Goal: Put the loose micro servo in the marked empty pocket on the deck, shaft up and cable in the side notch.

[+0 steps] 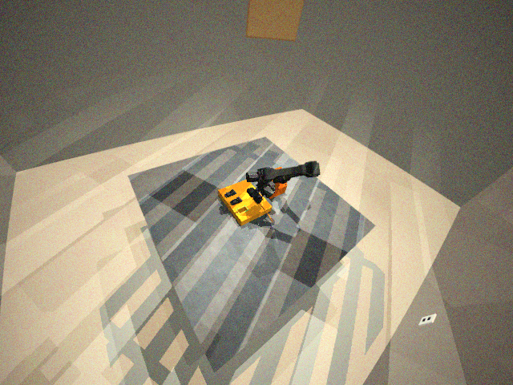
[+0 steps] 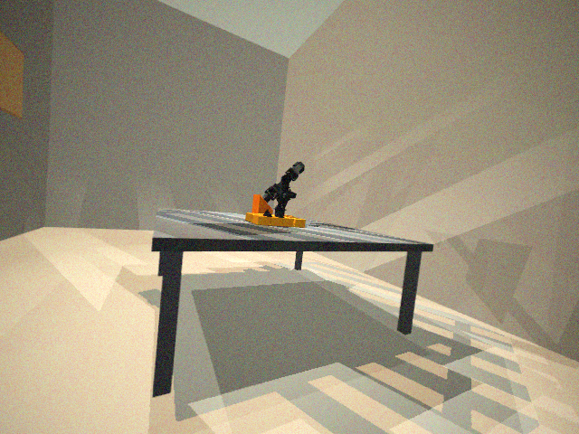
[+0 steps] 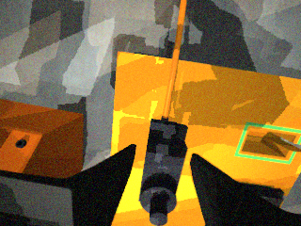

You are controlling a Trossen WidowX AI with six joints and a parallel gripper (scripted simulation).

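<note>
My gripper tip is 70 mm to the left of the yellow deck, 70 mm above it and 30 mm short of it.
</note>
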